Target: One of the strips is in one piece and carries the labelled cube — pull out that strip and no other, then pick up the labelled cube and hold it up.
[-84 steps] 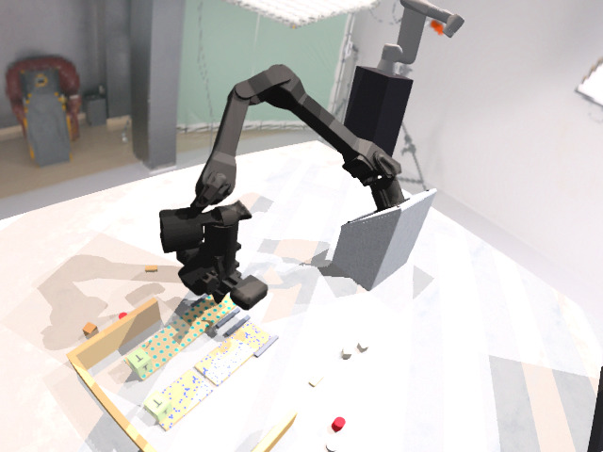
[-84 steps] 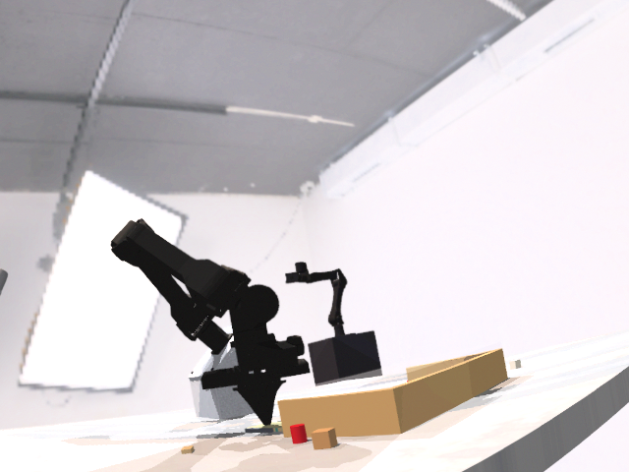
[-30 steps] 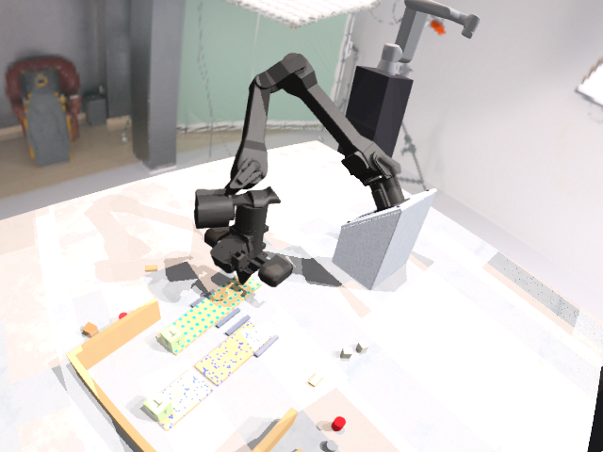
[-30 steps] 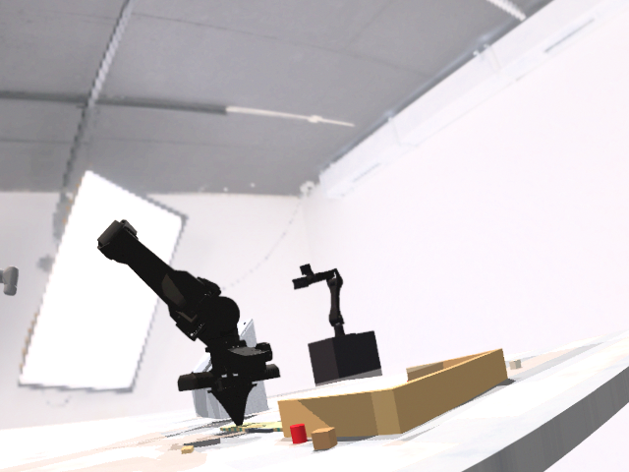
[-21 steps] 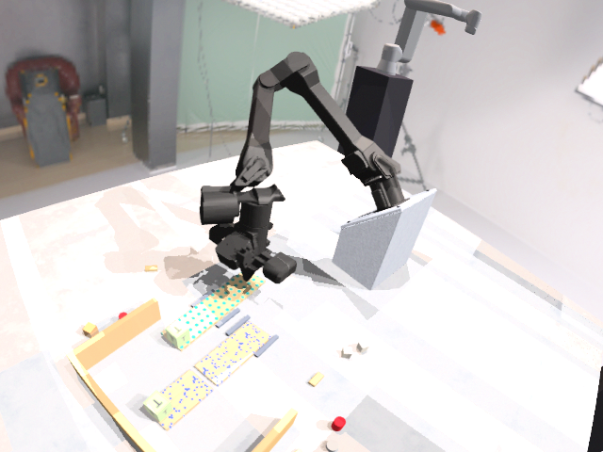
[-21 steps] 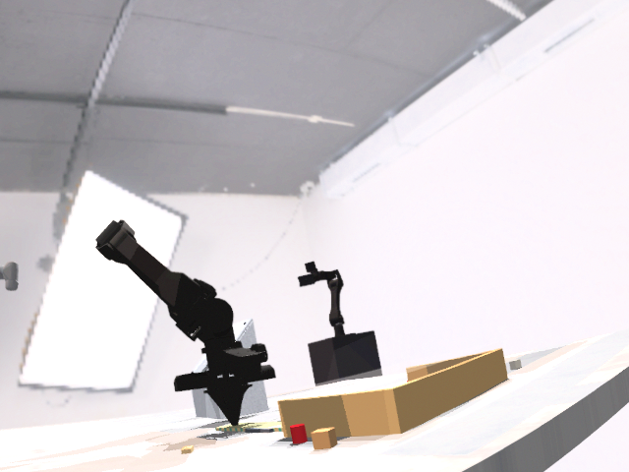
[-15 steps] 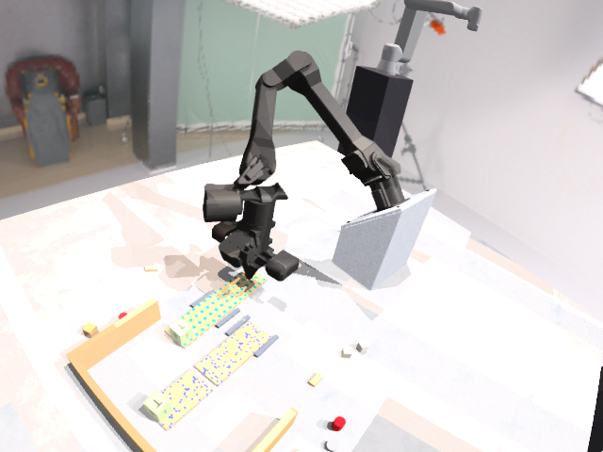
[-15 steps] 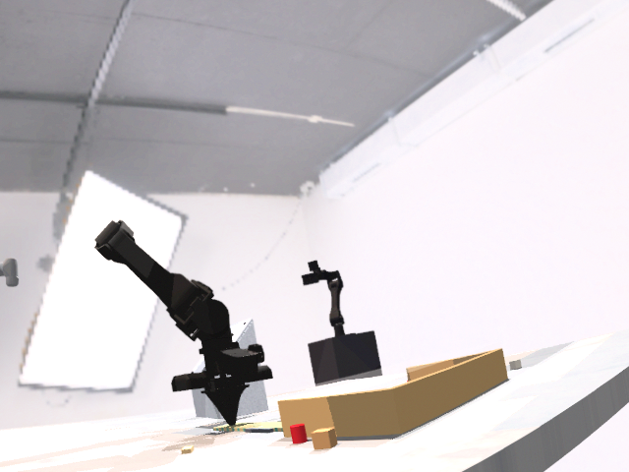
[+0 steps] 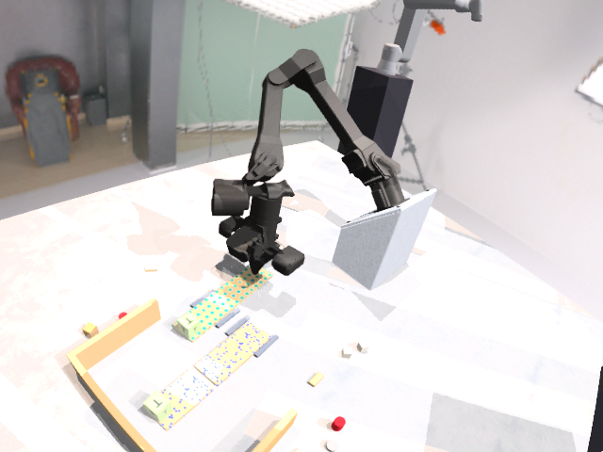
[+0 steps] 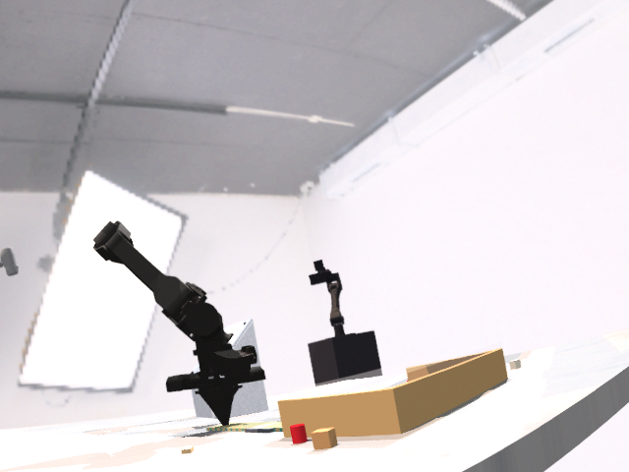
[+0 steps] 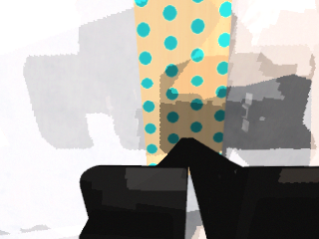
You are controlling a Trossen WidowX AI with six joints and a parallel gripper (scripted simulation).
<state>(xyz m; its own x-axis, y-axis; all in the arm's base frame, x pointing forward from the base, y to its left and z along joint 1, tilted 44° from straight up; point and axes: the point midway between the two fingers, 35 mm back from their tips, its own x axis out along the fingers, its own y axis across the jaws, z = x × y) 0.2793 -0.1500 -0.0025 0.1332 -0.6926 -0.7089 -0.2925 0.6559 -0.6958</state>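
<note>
Now: the teal-dotted strip 90 mm ahead of my gripper tip and 30 mm to the left of it. The rest, counted from my gripper tip: small tan block 370 mm ahead.
</note>
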